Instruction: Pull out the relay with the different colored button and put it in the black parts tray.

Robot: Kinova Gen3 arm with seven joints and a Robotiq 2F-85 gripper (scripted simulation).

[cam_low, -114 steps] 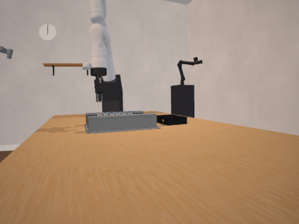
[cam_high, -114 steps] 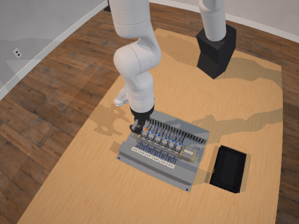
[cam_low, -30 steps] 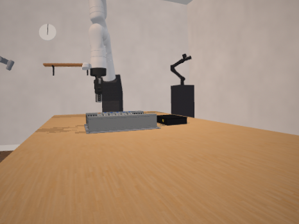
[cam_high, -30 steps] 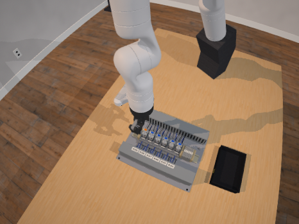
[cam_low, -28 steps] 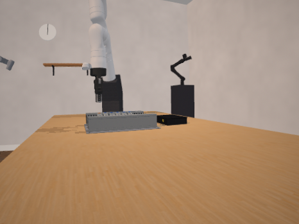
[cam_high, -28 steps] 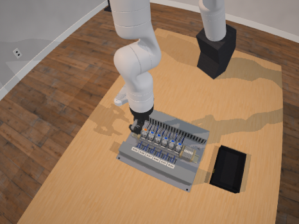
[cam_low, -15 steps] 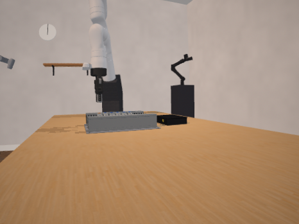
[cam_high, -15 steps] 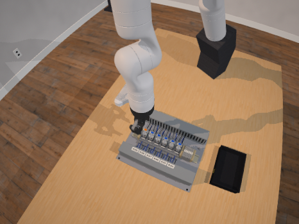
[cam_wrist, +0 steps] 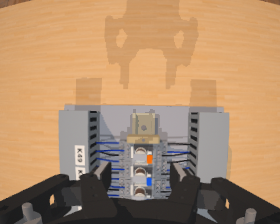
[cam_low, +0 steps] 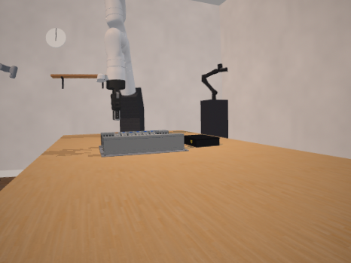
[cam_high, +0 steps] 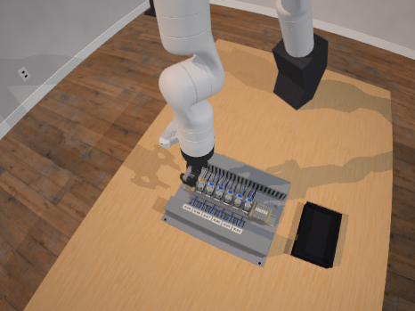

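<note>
The relay is 80 mm below my hand. Round my hand: black parts tray 30 mm behind, 370 mm to the left, 120 mm below.
</note>
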